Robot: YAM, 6 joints.
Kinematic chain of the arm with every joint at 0, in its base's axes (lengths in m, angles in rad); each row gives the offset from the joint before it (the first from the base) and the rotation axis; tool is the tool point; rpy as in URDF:
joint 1: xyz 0 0 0.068 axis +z
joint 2: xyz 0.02 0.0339 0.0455 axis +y
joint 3: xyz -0.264 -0.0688 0 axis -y
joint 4: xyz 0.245 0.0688 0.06 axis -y
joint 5: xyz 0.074 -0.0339 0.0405 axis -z
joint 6: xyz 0.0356 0 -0.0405 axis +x
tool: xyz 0 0 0 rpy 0 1.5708 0
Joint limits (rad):
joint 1: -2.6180..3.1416
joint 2: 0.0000..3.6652
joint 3: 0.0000..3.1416
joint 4: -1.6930..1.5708
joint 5: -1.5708..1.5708
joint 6: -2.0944..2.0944
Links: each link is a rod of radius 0.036 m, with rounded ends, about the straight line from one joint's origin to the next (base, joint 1, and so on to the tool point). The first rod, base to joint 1, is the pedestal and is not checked.
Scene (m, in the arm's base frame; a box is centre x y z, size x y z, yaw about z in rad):
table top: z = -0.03
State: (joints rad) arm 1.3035 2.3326 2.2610 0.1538 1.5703 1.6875
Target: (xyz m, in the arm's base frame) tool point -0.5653 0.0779 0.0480
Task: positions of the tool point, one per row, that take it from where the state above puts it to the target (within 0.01 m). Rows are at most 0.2 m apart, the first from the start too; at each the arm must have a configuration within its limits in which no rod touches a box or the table.
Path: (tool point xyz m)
1: 0.0211 0.5448 0.3044
2: -0.1423 0.5416 0.2545
3: -0.2988 0.4853 0.2033
4: -0.4307 0.3810 0.1516
5: -0.5228 0.2400 0.0996
6: -0.5653 0.0779 0.0480

